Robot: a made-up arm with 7 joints.
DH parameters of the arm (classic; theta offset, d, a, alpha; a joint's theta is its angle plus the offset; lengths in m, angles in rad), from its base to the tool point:
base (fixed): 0.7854 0 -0.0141 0
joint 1: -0.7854 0.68 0 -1.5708
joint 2: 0 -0.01 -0.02 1.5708
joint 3: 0 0.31 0.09 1.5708
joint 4: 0 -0.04 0.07 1.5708
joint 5: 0 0.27 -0.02 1.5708
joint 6: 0 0.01 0.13 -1.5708
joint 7: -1.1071 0 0.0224 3.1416
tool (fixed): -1.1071 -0.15 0 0
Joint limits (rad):
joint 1: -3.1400..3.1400
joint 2: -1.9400..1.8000
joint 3: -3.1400..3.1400
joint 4: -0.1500..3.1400
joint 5: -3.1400..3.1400
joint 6: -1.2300..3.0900
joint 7: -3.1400..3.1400
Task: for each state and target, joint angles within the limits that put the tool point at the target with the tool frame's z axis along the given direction. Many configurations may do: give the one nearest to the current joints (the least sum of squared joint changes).
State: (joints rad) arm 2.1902 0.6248 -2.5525 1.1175 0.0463 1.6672 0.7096
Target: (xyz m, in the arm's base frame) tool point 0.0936 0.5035 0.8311 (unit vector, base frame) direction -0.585 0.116 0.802
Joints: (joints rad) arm 2.8550 0.9232 -1.8983 1.2585 0.2981 1.3109 0.6762
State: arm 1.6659 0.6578 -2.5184 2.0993 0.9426 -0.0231 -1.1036
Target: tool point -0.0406 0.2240 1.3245 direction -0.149 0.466 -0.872
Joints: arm 1.7768 1.3123 -3.1400 1.3835 0.6602 0.0799 -0.5643
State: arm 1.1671 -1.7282 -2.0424 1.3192 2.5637 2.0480 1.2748
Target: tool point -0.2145 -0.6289 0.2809 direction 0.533 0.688 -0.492
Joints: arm 0.7010 -1.7219 -2.6150 1.6882 2.6213 1.9251 1.2366
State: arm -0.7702 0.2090 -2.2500 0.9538 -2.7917 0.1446 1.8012
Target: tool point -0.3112 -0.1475 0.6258 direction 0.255 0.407 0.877
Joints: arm -0.8047 -0.3965 -2.2248 0.8011 -2.7720 -0.2804 1.7998
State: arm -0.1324 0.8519 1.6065 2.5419 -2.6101 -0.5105 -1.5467
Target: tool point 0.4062 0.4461 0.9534 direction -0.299 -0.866 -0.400
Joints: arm 0.4107 1.2687 1.4685 2.8659 -2.5918 -0.5327 -1.3757
